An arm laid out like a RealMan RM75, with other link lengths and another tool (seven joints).
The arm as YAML. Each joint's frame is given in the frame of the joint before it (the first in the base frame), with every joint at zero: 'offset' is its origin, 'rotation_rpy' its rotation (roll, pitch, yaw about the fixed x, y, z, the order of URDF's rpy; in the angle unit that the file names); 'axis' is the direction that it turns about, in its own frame. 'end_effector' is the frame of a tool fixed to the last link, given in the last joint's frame.
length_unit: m
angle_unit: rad
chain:
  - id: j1
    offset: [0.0, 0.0, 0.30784]
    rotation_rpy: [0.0, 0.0, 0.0]
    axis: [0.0, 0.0, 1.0]
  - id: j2
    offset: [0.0, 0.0, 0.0]
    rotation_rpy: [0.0, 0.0, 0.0]
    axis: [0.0, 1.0, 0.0]
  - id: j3
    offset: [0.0, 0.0, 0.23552]
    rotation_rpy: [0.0, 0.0, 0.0]
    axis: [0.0, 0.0, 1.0]
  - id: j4
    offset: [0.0, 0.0, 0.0]
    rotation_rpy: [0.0, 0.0, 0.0]
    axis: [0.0, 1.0, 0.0]
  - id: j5
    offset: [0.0, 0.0, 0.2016]
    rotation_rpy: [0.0, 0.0, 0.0]
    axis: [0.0, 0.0, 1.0]
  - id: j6
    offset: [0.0, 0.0, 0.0]
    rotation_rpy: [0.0, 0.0, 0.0]
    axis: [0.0, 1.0, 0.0]
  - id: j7
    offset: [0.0, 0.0, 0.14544]
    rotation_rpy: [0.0, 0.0, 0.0]
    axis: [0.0, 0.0, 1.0]
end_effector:
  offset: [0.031, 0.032, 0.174]
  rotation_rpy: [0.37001, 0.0, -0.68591]
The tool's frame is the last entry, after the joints.
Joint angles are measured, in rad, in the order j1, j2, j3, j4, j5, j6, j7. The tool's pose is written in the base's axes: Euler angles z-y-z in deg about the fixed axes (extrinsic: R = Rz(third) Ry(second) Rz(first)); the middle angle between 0 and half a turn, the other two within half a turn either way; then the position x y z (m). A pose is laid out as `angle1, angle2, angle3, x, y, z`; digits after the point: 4 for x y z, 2 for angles.
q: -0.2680 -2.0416 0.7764 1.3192 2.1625 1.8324 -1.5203
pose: -120.89, 147.42, 117.67, -0.2146, 0.2903, -0.0065
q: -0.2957 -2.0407 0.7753 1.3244 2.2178 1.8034 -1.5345
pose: -116.85, 145.29, 121.87, -0.2251, 0.3022, -0.0069
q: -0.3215 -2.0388 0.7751 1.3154 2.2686 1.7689 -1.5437
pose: -113.90, 143.20, 125.24, -0.2362, 0.3138, -0.0077
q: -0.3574 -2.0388 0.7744 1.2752 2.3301 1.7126 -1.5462
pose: -111.38, 141.01, 128.62, -0.2501, 0.3284, -0.0119
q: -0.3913 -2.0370 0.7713 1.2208 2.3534 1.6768 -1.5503
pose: -111.33, 140.99, 129.61, -0.2524, 0.3377, -0.0179
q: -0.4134 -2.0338 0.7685 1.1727 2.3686 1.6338 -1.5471
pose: -111.63, 140.31, 130.14, -0.2572, 0.3471, -0.0218
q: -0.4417 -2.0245 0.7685 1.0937 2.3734 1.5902 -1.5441
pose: -112.26, 140.90, 130.86, -0.2601, 0.3539, -0.0296
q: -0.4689 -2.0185 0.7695 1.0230 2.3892 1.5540 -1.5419
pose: -111.63, 141.51, 132.56, -0.2644, 0.3570, -0.0386
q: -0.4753 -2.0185 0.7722 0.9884 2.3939 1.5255 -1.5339
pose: -111.52, 141.41, 133.15, -0.2687, 0.3587, -0.0438
